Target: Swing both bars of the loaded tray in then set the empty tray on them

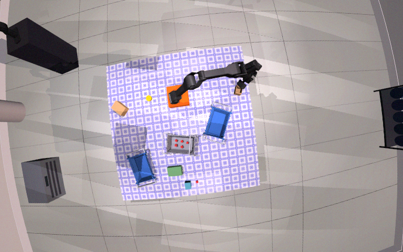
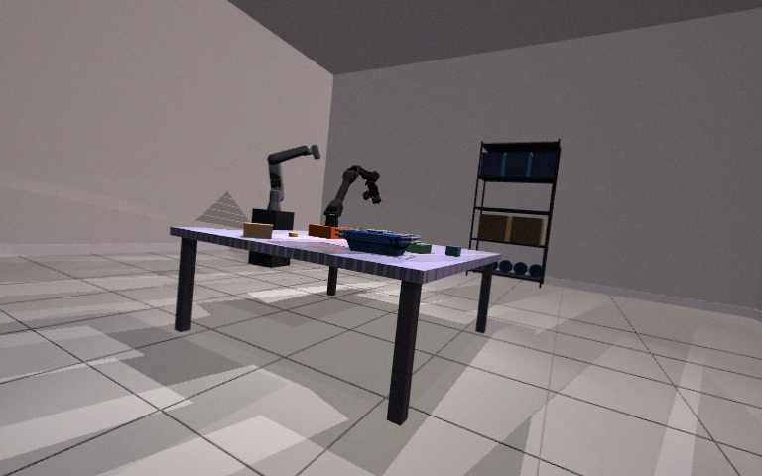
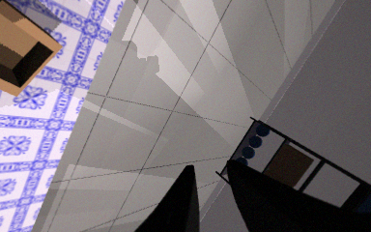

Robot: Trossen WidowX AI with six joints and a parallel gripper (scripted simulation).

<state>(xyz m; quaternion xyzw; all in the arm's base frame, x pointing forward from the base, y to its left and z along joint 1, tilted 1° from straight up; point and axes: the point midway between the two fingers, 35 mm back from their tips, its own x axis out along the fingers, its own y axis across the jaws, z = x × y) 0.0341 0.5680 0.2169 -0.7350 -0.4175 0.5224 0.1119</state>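
My gripper tip is 240 mm short of the blue tray, 310 mm to the left of it and 210 mm above it. Round my gripper tip: grey cylinder: 130 mm behind, 30 mm to the right, 220 mm below; yellow disc: 130 mm behind, 820 mm to the right, 250 mm below; small brown box: 20 mm ahead, 60 mm to the right, 240 mm below.
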